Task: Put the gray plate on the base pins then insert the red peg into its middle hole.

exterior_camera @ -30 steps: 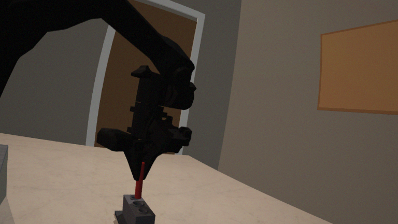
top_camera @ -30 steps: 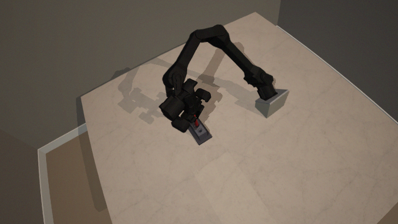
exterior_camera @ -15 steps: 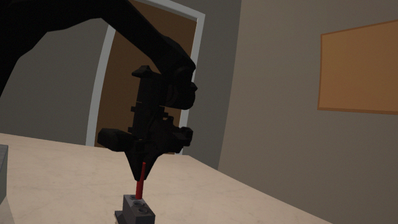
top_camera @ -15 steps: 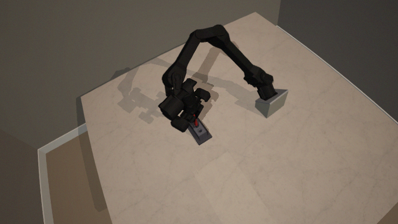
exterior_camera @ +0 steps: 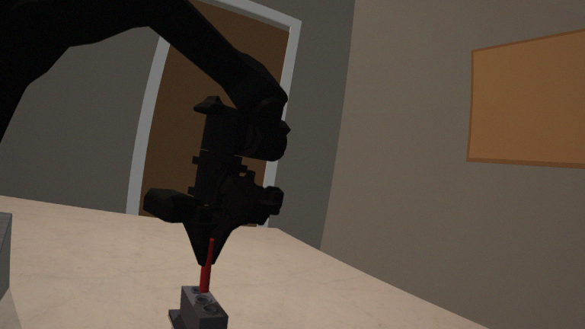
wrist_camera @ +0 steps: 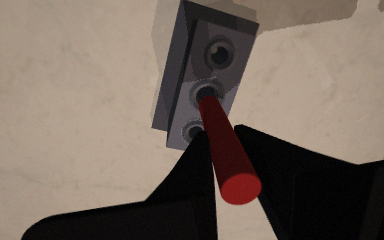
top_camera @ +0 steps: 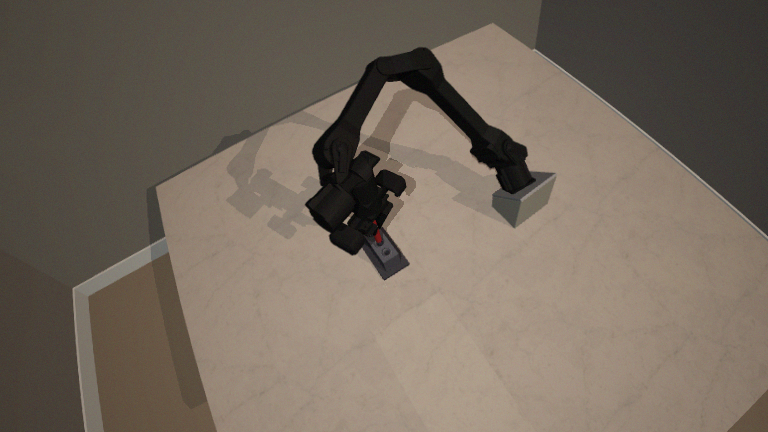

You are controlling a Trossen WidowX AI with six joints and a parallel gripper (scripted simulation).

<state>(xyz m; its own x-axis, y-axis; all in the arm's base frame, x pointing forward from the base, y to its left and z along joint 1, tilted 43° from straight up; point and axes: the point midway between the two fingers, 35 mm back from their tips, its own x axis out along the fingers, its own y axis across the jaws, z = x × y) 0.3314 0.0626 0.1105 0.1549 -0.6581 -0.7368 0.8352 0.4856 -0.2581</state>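
Now: gripper tip right at the red peg. From my gripper tip the other things lie so: dark base 11 cm below; then gray plate 7 cm below.
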